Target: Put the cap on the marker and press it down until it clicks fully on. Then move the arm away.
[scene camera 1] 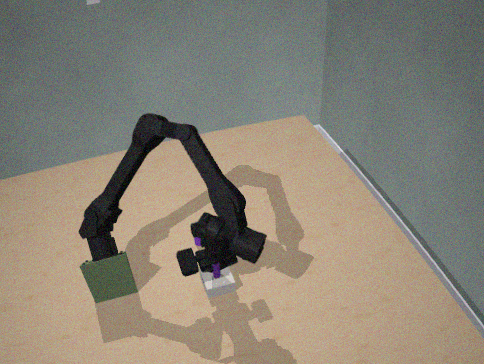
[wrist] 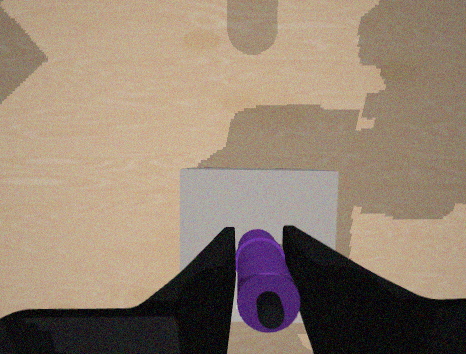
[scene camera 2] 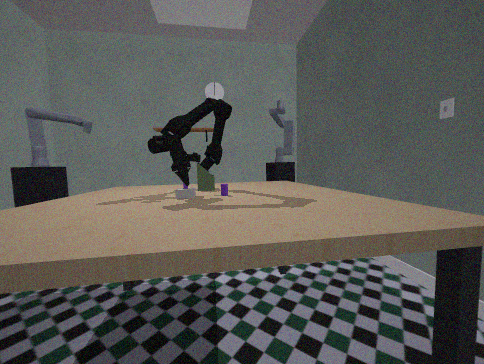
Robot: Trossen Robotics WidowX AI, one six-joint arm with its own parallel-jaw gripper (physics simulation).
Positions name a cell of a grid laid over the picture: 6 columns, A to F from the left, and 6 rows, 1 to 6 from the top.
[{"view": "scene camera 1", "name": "my gripper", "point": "C5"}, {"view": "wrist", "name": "my gripper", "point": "D4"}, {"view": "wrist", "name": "pale grey block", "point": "C4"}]
